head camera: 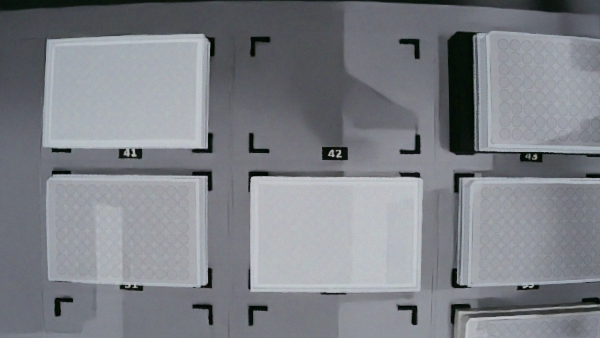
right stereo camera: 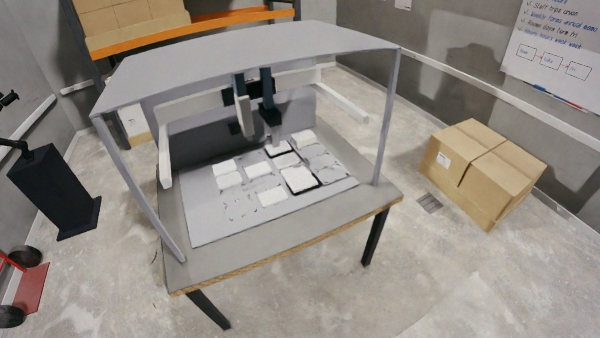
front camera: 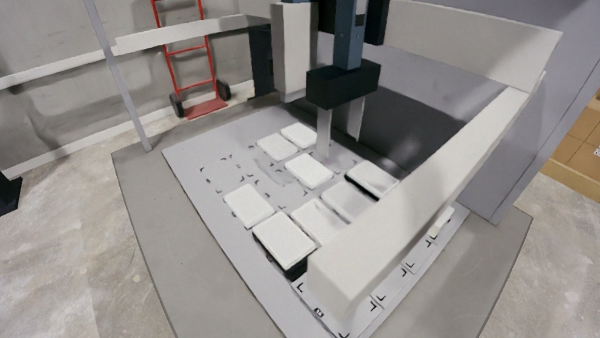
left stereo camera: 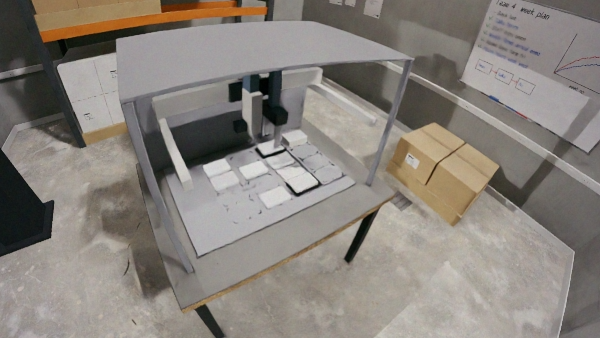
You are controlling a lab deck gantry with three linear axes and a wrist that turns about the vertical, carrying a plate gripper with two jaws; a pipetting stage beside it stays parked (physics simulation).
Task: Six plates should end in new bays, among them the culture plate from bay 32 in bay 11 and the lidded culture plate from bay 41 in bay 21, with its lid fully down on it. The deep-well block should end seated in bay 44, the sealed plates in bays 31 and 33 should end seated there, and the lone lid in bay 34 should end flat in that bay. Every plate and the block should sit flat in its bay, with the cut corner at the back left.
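Places are measured from the robot's base along level axes (x ahead, y left, z up), in millimetres.
Where they show: gripper, fingertip midpoint: (right stereo camera: pixel 272 141) (front camera: pixel 337 145) (left stereo camera: pixel 271 140); robot's base at its link origin: (right stereo camera: pixel 230 220) (front camera: pixel 201 169) (left stereo camera: pixel 235 223).
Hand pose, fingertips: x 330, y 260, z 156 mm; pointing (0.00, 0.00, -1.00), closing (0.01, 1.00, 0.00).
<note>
Things, the pixels of their top centre, and the offset from my fingertips. "spot": a spot on its surface instead.
- bay 41 at a spot on its surface: (head camera: pixel 127 92) (front camera: pixel 301 133) spot: 260 mm back, 103 mm left, 140 mm down
- bay 32 at a spot on its surface: (head camera: pixel 336 233) (front camera: pixel 308 168) spot: 102 mm back, 2 mm right, 142 mm down
- bay 31 at a spot on its surface: (head camera: pixel 123 230) (front camera: pixel 277 144) spot: 263 mm back, 2 mm right, 142 mm down
- bay 33 at a spot on its surface: (head camera: pixel 533 231) spot: 53 mm ahead, 2 mm right, 142 mm down
- block at its top centre: (front camera: pixel 426 203) (left stereo camera: pixel 294 135) (right stereo camera: pixel 303 135) 226 mm ahead, 104 mm left, 100 mm down
- Bay 42 at a spot on its surface: (head camera: pixel 335 153) spot: 102 mm back, 58 mm left, 156 mm down
- plate at its top centre: (head camera: pixel 568 91) (front camera: pixel 373 176) (left stereo camera: pixel 270 146) (right stereo camera: pixel 278 146) 62 mm ahead, 102 mm left, 120 mm down
My gripper (front camera: pixel 340 148) is open, its two jaws apart with no plate between them, over the back row between the bay 41 and bay 43 plates. Smooth white plates stand in bay 41 (front camera: pixel 300 135) (head camera: pixel 127 92) and bay 32 (front camera: pixel 308 170) (head camera: pixel 336 233). Plates with round well marks stand in bay 31 (front camera: pixel 277 146) (head camera: pixel 123 230) and bay 33 (head camera: pixel 533 231). The block (front camera: pixel 441 222) (left stereo camera: pixel 295 137) (right stereo camera: pixel 304 138) is in bay 44, partly hidden in the front view. I cannot make out the lone lid in bay 34. Cut corners are too small to judge.
Bay 42 (head camera: pixel 335 153) holds no plate. A plate (front camera: pixel 372 177) (head camera: pixel 542 92) sits on a black nest in bay 43. Other white plates (front camera: pixel 318 221) (front camera: pixel 285 239) (front camera: pixel 248 205) stand nearer the front. The pale pipetting stage (front camera: pixel 294 50) hangs beside the gripper; a white beam (front camera: pixel 410 200) crosses the right.
</note>
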